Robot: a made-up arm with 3 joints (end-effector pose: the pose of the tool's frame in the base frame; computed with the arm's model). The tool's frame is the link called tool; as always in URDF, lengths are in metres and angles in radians. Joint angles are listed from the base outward.
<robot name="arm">
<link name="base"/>
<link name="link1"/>
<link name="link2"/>
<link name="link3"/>
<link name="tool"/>
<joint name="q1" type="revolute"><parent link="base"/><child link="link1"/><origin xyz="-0.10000 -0.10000 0.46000" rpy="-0.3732 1.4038 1.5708"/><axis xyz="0 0 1"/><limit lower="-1.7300" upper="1.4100"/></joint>
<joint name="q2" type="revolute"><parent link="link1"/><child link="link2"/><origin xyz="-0.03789 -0.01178 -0.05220" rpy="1.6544 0.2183 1.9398"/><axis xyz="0 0 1"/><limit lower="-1.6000" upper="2.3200"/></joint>
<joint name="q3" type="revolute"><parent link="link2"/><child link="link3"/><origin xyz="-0.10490 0.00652 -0.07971" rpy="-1.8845 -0.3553 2.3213"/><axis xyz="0 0 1"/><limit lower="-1.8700" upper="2.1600"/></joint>
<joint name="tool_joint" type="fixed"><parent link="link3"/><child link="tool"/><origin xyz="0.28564 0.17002 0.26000" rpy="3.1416 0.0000 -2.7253"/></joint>
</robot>
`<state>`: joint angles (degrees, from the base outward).
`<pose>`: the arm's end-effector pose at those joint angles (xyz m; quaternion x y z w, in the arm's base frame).
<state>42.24 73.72 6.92</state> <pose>0.4441 -0.2690 0.2726 -0.0932 -0.7536 -0.4748 0.4449</pose>
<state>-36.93 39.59 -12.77</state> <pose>0.3593 -0.1490 0.7802 0.3466 -0.7447 -0.5540 0.1354</pose>
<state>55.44 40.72 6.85</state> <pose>0.3251 -0.0197 0.0792 0.0070 -0.5456 -0.5198 0.6573</pose>
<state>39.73 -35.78 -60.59</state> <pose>-0.1143 0.2590 0.1831 0.3381 -0.3033 -0.0576 0.8890</pose>
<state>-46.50 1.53 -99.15</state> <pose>0.3581 -0.1335 0.5372 -0.0224 -0.9056 -0.1231 0.4052</pose>
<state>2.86 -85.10 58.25</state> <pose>-0.0843 0.1361 0.9538 0.6285 0.4448 -0.4502 0.4522</pose>
